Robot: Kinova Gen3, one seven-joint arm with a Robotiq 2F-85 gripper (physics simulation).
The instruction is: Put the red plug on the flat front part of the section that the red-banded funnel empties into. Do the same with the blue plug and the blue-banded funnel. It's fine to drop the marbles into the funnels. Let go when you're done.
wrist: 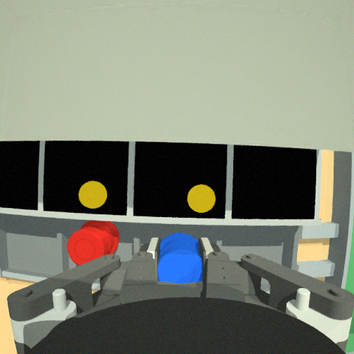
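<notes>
The red plug (pixel 86 247) stands on the flat front tray (pixel 31 252), left of my gripper, in front of the opening that holds the left yellow marble (pixel 92 194). My gripper (pixel 179 249) is shut on the blue plug (pixel 180 265), low at the front tray, in front of the opening that holds the right yellow marble (pixel 201 198). The fingers hide the blue plug's base, so I cannot tell if it touches the tray. The red-banded and blue-banded funnels do not show.
A big pale grey-green panel (pixel 175 75) fills the upper view above the dark openings. Light-grey dividers (pixel 229 182) separate them. Grey brackets (pixel 317 230) join the tray to a grey wall (pixel 342 200) at the right, with a green surface (pixel 351 280) beyond.
</notes>
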